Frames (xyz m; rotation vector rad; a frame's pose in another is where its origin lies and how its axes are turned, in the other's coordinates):
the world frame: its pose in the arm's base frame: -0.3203 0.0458 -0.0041 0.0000 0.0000 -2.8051
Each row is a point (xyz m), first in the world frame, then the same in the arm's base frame.
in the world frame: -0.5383 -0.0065 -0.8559
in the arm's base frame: 0.1857 0.2297 -0.8600
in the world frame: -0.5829 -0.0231 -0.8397
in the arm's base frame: 0.2223 0.2601 -0.8438
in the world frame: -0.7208 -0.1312 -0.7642
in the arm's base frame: 0.3168 0.4076 -0.7683
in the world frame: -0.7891 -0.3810 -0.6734
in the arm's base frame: 0.2987 0.6660 -0.6775
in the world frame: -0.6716 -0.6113 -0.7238
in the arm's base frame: 0.1118 0.8446 -0.7279
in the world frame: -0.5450 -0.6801 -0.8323
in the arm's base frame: -0.0304 0.8677 -0.8364
